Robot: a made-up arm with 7 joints. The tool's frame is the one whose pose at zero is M. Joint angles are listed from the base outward.
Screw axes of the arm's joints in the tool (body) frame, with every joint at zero. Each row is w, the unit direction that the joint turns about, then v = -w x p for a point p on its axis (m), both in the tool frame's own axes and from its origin. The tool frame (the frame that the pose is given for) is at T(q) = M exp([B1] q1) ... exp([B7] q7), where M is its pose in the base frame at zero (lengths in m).
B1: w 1 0 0 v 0 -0.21 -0.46
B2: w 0 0 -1 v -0.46 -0.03 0
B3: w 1 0 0 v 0 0.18 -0.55
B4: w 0 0 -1 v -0.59 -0.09 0
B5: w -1 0 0 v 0 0.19 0.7
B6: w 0 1 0 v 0.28 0 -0.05
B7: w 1 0 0 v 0 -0.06 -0.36
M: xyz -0.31 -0.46 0.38 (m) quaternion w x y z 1 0 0 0
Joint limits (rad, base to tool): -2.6..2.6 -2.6..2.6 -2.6..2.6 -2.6..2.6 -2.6..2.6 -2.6..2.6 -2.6..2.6
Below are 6 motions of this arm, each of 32 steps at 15 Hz.
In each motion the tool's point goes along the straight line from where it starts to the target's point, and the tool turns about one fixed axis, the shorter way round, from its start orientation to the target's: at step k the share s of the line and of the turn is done. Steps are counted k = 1, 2, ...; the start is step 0. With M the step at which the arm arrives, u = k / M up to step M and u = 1 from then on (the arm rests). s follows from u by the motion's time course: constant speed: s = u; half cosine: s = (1 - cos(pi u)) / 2; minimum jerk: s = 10 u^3 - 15 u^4 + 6 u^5.
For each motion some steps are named. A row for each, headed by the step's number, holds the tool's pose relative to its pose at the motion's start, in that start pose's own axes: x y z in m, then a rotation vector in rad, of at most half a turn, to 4 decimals.
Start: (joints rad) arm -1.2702 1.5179 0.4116 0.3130 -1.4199 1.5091 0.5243
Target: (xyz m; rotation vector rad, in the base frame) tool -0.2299 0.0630 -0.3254 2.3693 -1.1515 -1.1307
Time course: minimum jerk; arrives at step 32
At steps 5, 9, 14, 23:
5: -0.0168 0.0071 -0.0195 0.0397 -0.0449 -0.0219
9: -0.0787 0.0332 -0.0911 0.1857 -0.2097 -0.1023
14: -0.2172 0.0917 -0.2514 0.5123 -0.5787 -0.2823
23: -0.4869 0.2055 -0.5635 1.1483 -1.2972 -0.6328

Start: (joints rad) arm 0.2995 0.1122 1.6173 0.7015 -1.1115 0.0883 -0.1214
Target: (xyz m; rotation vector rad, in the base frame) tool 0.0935 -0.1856 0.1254 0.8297 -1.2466 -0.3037
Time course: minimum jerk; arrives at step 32
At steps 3, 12, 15, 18, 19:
3: 0.0037 0.0084 0.0023 -0.0086 -0.0027 0.0139
12: 0.1437 0.3231 0.0877 -0.3312 -0.1027 0.5354
15: 0.2305 0.5185 0.1407 -0.5314 -0.1647 0.8590
18: 0.3216 0.7233 0.1963 -0.7413 -0.2298 1.1983
19: 0.3507 0.7887 0.2140 -0.8084 -0.2506 1.3068

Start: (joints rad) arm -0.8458 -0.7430 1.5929 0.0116 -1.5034 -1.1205 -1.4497
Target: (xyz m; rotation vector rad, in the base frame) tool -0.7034 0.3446 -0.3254 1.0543 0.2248 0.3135
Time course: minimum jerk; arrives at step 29
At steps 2, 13, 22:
2: 0.0019 0.0013 0.0000 0.0012 -0.0004 0.0042
13: 0.2613 0.1753 0.0054 0.1674 -0.0584 0.5708
22: 0.5860 0.3931 0.0121 0.3755 -0.1310 1.2802

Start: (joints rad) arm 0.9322 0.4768 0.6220 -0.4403 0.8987 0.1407 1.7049
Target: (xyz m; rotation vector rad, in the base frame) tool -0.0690 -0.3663 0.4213 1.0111 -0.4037 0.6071
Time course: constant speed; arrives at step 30
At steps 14, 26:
14: 0.0783 0.1613 0.0299 -0.5266 0.2785 0.3072
26: 0.1454 0.2996 0.0555 -0.9780 0.5172 0.5705

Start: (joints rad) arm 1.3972 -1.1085 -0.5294 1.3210 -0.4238 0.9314 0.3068
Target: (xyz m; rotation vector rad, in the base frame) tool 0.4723 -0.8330 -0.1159 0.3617 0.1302 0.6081
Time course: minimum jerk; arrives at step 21
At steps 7, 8, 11, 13, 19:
7: 0.0513 0.1510 0.1515 -0.3299 0.0486 0.0184
8: 0.0697 0.2051 0.2058 -0.4482 0.0660 0.0249
11: 0.1332 0.3918 0.3931 -0.8561 0.1260 0.0476
13: 0.1749 0.5143 0.5160 -1.1239 0.1655 0.0625
19: 0.2428 0.7140 0.7164 -1.5604 0.2297 0.0868

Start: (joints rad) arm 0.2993 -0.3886 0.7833 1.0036 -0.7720 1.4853 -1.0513
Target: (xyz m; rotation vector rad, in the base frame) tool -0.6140 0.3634 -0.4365 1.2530 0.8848 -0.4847
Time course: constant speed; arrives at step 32
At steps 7, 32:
7: -0.0307 -0.0167 -0.0685 0.1444 -0.1661 -0.2196
32: -0.1404 -0.0761 -0.3133 0.6600 -0.7592 -1.0038

